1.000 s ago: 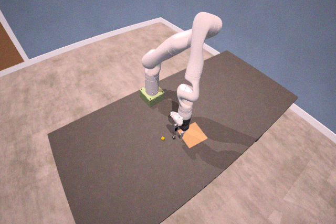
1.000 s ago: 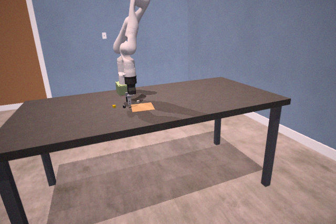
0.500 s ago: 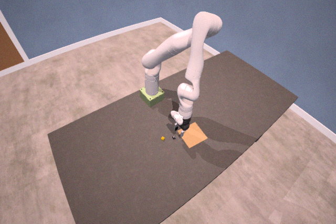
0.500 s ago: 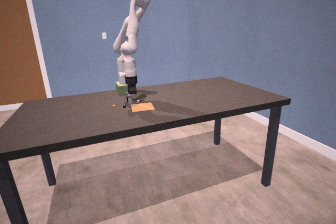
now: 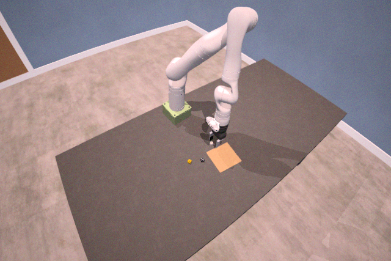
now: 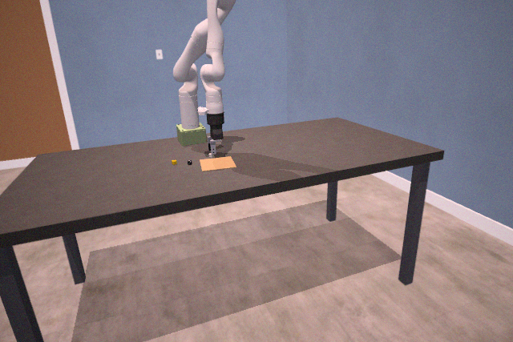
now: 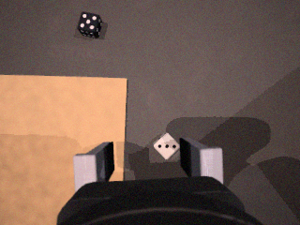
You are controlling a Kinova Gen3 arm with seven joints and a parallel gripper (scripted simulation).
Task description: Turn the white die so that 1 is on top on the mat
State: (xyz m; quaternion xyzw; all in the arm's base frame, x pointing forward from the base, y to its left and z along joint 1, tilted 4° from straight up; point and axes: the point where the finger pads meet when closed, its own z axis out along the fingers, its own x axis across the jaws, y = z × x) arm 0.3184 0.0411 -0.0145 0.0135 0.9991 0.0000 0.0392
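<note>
Now: the white die 4 cm below my hand and 2 cm behind it. From my hand the other things lie so: orange mat 9 cm ahead, 4 cm below; then black die 11 cm to the right, 4 cm below, 4 cm ahead; then yellow die 17 cm to the right, 4 cm below, 1 cm ahead.
</note>
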